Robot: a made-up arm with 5 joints. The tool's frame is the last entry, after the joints.
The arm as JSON. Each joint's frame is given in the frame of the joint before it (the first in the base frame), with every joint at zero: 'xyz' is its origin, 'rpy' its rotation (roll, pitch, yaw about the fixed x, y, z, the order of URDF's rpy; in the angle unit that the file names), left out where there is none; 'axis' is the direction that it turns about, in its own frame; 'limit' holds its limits. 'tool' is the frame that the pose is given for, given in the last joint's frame.
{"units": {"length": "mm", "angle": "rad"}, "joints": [
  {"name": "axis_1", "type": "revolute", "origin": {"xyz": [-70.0, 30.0, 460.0], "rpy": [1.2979, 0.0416, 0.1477]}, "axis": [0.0, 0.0, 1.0], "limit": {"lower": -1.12, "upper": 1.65}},
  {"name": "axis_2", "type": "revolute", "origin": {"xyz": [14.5, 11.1, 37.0], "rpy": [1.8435, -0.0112, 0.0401]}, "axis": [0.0, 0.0, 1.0], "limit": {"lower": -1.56, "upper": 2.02}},
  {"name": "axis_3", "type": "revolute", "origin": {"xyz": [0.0, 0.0, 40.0], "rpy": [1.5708, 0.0, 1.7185]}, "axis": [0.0, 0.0, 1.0], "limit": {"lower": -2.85, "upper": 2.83}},
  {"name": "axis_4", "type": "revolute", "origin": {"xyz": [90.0, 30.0, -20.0], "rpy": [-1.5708, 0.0, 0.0]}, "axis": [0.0, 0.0, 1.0], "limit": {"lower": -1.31, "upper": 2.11}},
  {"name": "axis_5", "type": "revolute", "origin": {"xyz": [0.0, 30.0, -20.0], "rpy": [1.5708, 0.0, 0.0]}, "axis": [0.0, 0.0, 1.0], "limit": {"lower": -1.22, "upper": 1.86}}
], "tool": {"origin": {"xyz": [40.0, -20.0, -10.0], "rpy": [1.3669, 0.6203, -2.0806]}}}
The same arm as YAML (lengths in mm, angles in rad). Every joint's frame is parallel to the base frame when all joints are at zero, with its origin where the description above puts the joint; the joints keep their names.
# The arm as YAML. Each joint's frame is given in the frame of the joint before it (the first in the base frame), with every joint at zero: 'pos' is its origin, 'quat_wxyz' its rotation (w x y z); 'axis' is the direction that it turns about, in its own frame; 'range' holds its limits. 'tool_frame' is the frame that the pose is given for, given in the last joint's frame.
length_unit: mm
angle_unit: rad
joints:
  - joint: axis_1
    pos: [-70.0, 30.0, 460.0]
    quat_wxyz: [1.0, 0.0, 0.0, 0.0]
    axis: [0.152794, -0.950861, 0.269289]
    range: [-1.12, 1.65]
  - joint: axis_2
    pos: [20.0, -30.0, 20.0]
    quat_wxyz: [1.0, 0.0, 0.0, 0.0]
    axis: [0.0, 0.0, -1.0]
    range: [-1.56, 2.02]
  - joint: axis_3
    pos: [0.0, 0.0, -40.0]
    quat_wxyz: [1.0, 0.0, 0.0, 0.0]
    axis: [1.0, 0.0, 0.0]
    range: [-2.85, 2.83]
  - joint: axis_4
    pos: [-20.0, -90.0, -30.0]
    quat_wxyz: [1.0, 0.0, 0.0, 0.0]
    axis: [0.0, 0.0, -1.0]
    range: [-1.31, 2.11]
  - joint: axis_5
    pos: [-30.0, 0.0, 20.0]
    quat_wxyz: [1.0, 0.0, 0.0, 0.0]
    axis: [1.0, 0.0, 0.0]
    range: [-1.22, 1.86]
tool_frame:
  pos: [-10.0, -40.0, 20.0]
  quat_wxyz: [0.190139, -0.416165, -0.717195, -0.525629]

